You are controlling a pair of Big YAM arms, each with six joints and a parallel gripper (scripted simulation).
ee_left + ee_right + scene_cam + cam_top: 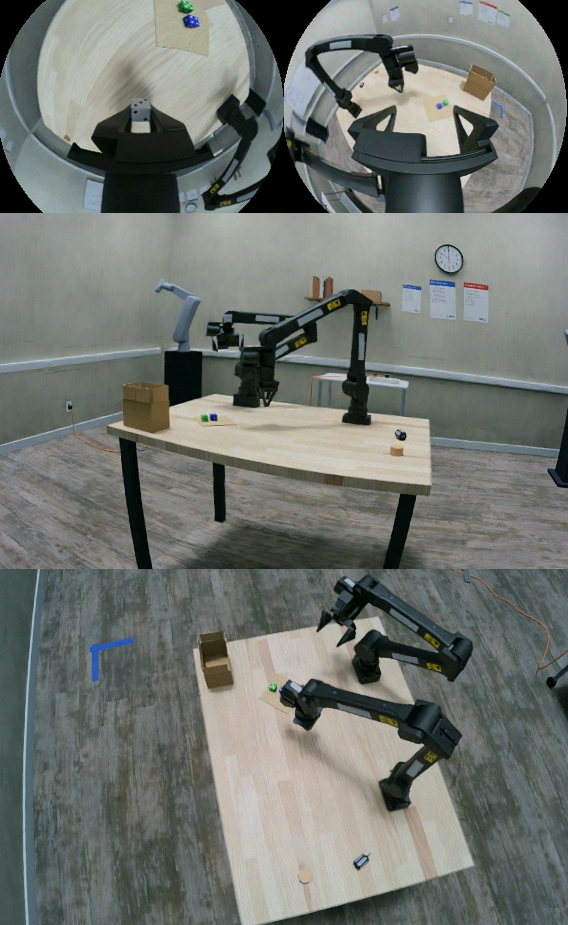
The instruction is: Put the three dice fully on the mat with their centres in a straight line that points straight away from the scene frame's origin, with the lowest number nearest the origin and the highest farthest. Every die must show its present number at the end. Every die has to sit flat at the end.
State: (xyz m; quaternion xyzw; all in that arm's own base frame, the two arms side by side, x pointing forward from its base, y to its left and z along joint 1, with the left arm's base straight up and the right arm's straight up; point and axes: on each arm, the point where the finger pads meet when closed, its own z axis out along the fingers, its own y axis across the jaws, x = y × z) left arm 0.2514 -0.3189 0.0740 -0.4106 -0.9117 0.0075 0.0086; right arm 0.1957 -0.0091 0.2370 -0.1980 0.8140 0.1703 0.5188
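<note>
My left hand is 190 mm to the left of the blue die, 70 mm short of it and 70 mm above it. Also, from my left hand: white die: right at my left hand; then green die: 210 mm to the right, 100 mm ahead, 70 mm below; then tan mat: 190 mm to the right, 80 mm below, 70 mm ahead.
</note>
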